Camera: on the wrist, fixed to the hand. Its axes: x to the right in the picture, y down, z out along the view.
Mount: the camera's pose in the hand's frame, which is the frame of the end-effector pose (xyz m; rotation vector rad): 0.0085 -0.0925 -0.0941 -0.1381 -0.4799 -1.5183
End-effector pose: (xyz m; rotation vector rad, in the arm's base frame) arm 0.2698 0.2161 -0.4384 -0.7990 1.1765 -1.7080
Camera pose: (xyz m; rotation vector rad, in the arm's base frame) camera 0.1568 0.2574 -0.3835 2.1669 -0.1757 2.0474
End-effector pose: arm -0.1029 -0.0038 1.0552 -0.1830 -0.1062 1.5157
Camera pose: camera 0.0056 -0.0045 0.9796 0.1583 -0.5841 0.0043
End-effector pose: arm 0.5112 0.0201 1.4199 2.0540 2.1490 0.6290
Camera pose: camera 0.3911 0.0072 1.4738 0.0799 2.3811 0.0194
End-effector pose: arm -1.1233 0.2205 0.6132 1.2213 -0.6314 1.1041
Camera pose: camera -1.0514 0.3159 0.5565 1.3691 0.0098 -0.4993
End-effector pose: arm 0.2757 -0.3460 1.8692 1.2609 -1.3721 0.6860
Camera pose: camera 0.3938 -0.2870 1.8766 1.9302 -0.4305 -0.7797
